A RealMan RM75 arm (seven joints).
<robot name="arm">
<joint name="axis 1" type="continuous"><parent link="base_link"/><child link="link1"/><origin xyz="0 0 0.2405" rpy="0 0 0"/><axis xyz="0 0 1"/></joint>
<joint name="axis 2" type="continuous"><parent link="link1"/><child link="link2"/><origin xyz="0 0 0" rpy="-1.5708 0 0"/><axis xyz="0 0 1"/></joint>
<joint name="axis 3" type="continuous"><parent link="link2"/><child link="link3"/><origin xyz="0 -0.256 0" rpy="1.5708 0 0"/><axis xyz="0 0 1"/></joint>
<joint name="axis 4" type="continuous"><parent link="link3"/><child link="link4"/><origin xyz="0 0 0" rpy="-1.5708 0 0"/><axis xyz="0 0 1"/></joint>
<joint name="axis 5" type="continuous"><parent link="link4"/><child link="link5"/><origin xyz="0 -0.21 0" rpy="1.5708 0 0"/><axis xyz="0 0 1"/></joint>
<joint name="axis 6" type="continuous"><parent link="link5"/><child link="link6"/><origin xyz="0 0 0" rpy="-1.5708 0 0"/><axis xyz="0 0 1"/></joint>
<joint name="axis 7" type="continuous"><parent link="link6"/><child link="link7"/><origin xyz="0 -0.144 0" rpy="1.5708 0 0"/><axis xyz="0 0 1"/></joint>
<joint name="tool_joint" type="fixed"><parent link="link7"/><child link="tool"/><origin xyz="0 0 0" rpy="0 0 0"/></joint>
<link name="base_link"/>
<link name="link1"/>
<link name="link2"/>
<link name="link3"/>
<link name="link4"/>
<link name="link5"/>
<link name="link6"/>
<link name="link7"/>
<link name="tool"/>
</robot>
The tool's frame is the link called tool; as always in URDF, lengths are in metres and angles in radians. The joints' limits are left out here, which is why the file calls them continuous.
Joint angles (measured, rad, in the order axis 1, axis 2, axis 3, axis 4, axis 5, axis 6, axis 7), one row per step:
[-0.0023, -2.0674, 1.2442, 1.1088, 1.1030, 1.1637, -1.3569]
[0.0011, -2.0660, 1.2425, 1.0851, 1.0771, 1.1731, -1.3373]
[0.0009, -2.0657, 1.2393, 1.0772, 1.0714, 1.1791, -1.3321]
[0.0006, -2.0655, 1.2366, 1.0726, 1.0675, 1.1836, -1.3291]
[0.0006, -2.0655, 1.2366, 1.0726, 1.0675, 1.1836, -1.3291]
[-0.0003, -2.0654, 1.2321, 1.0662, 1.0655, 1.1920, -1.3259]
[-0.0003, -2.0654, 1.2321, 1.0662, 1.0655, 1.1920, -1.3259]
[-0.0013, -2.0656, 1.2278, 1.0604, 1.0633, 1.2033, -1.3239]
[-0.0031, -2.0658, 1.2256, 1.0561, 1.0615, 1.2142, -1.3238]
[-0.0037, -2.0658, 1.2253, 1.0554, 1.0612, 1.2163, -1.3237]
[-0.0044, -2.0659, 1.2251, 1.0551, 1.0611, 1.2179, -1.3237]
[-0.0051, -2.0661, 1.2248, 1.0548, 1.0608, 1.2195, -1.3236]
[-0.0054, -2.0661, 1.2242, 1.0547, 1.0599, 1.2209, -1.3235]
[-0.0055, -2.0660, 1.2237, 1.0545, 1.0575, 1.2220, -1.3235]
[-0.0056, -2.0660, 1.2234, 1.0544, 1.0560, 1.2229, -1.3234]
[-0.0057, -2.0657, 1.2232, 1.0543, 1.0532, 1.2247, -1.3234]
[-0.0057, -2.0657, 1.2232, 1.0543, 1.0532, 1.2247, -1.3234]
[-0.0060, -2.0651, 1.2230, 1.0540, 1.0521, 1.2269, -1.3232]
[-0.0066, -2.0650, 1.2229, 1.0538, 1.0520, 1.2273, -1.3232]
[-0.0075, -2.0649, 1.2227, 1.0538, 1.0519, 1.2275, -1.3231]
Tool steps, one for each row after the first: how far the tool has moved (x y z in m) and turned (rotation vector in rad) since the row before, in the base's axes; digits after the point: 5 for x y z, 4 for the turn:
[-0.00423, -0.00237, 0.00008, 0.0098, -0.0150, 0.0064]
[-0.00120, -0.00070, 0.00024, 0.0024, -0.0044, 0.0002]
[-0.00061, -0.00041, 0.00040, 0.0021, -0.0033, -0.0005]
[0.00000, 0.00000, 0.00000, 0.0000, 0.0000, 0.0000]
[-0.00072, -0.00070, 0.00023, 0.0004, -0.0032, -0.0023]
[0.00000, 0.00000, 0.00000, 0.0000, 0.0000, 0.0000]
[-0.00013, -0.00088, 0.00014, -0.0010, -0.0051, -0.0051]
[0.00065, -0.00060, -0.00020, -0.0031, -0.0056, -0.0070]
[0.00023, -0.00004, -0.00004, -0.0006, -0.0009, -0.0018]
[0.00031, 0.00004, -0.00005, -0.0005, -0.0007, -0.0018]
[0.00033, 0.00005, -0.00003, -0.0003, -0.0009, -0.0018]
[0.00019, 0.00000, 0.00021, 0.0005, -0.0010, -0.0012]
[0.00015, 0.00001, 0.00039, 0.0013, -0.0022, -0.0007]
[0.00015, 0.00000, 0.00022, 0.0008, -0.0014, -0.0008]
[0.00027, -0.00004, 0.00041, 0.0011, -0.0025, -0.0016]
[0.00000, 0.00000, 0.00000, 0.0000, 0.0000, 0.0000]
[0.00019, -0.00009, 0.00025, -0.0001, -0.0008, -0.0020]
[0.00015, 0.00012, 0.00003, -0.0001, -0.0001, -0.0007]
[0.00024, 0.00024, 0.00008, 0.0002, 0.0000, -0.0010]

